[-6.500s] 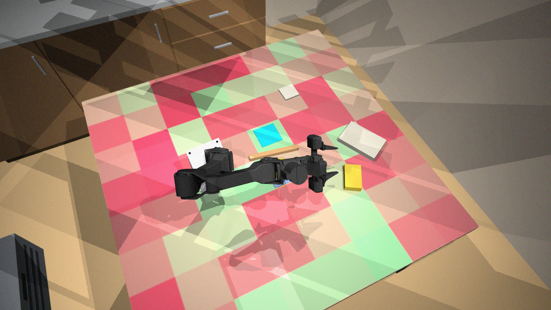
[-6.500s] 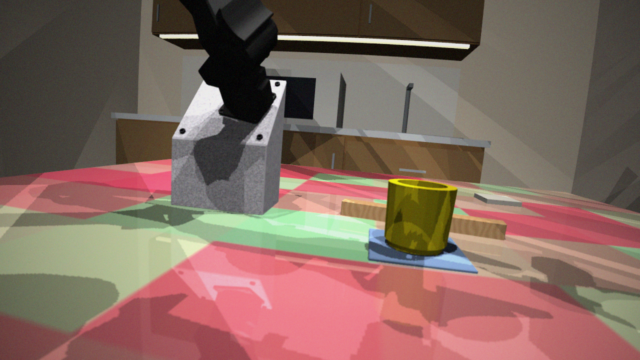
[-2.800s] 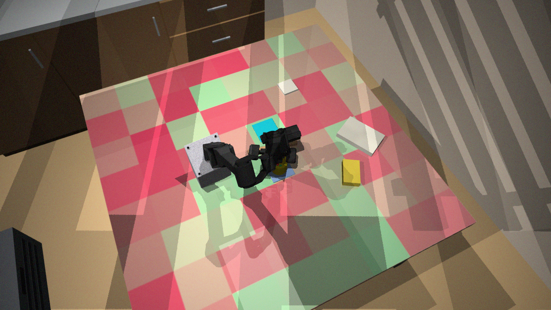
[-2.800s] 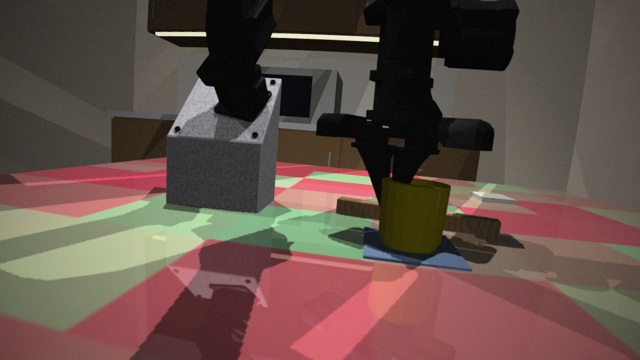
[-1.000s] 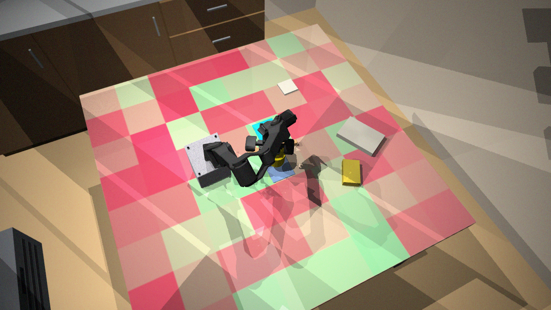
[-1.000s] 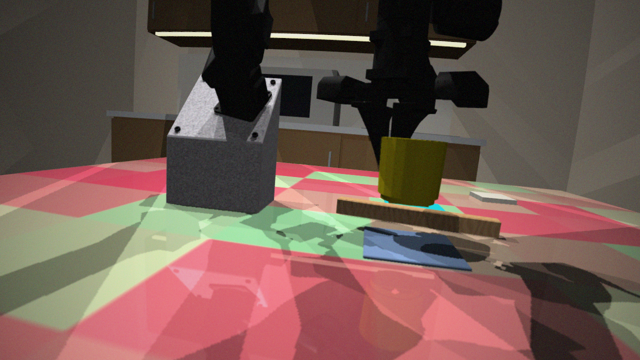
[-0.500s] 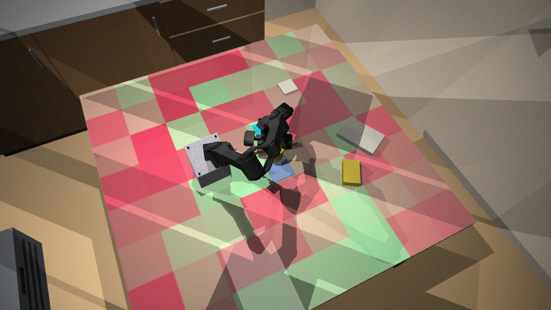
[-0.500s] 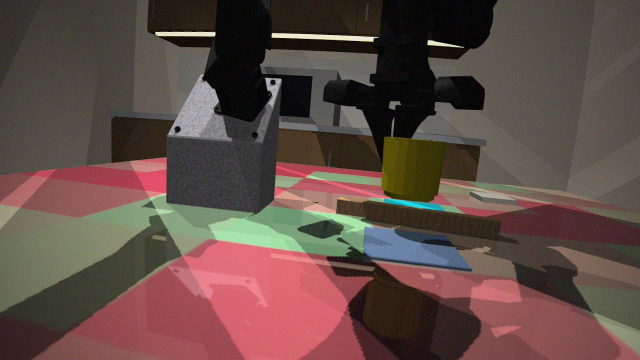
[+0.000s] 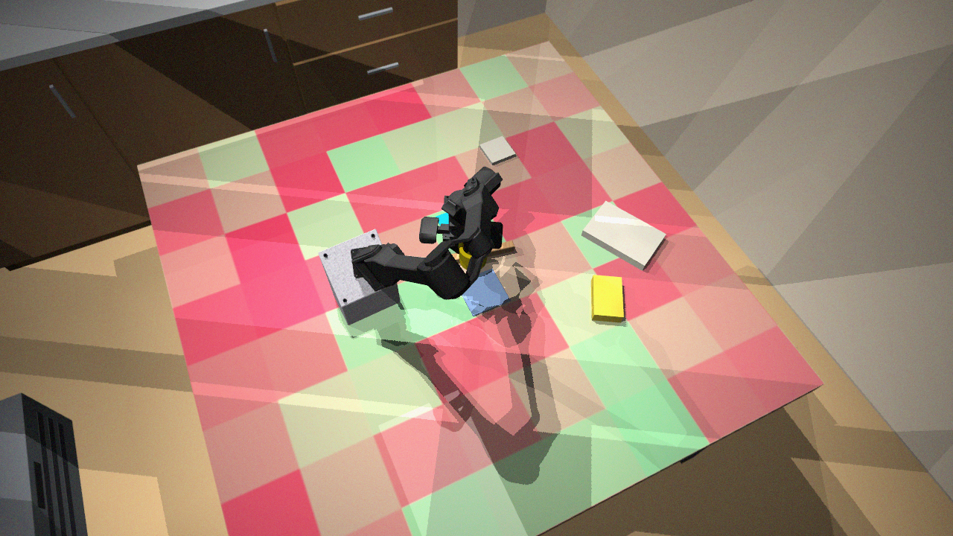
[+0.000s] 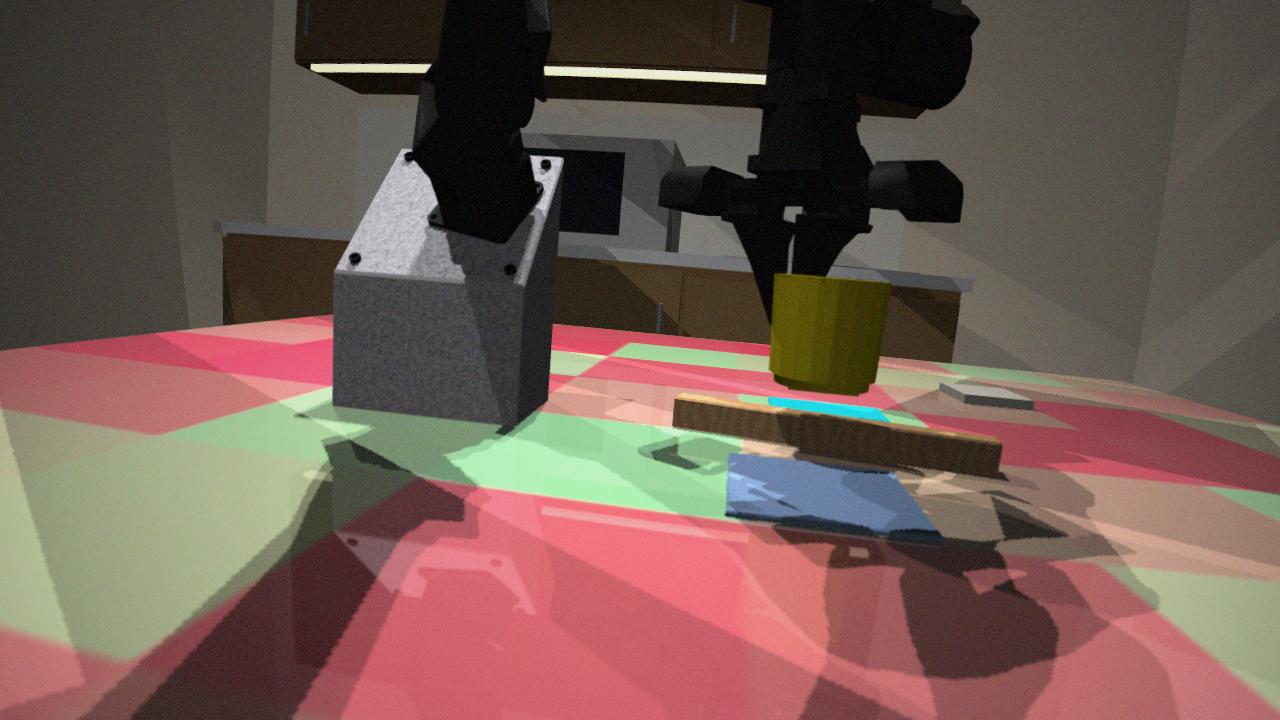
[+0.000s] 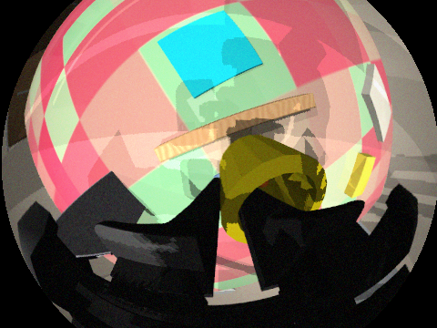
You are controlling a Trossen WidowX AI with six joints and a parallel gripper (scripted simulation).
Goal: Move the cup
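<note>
Now: the cyan pad 40 mm ahead of my gripper tip, 130 mm to the left of it and 90 mm below it. Also, from my gripper tip: cup (20 mm ahead, 10 mm to the right); then orange marble (30 mm ahead, 30 mm to the right, 20 mm below); then wooden bar (40 mm ahead, 30 mm to the left, 80 mm below).
</note>
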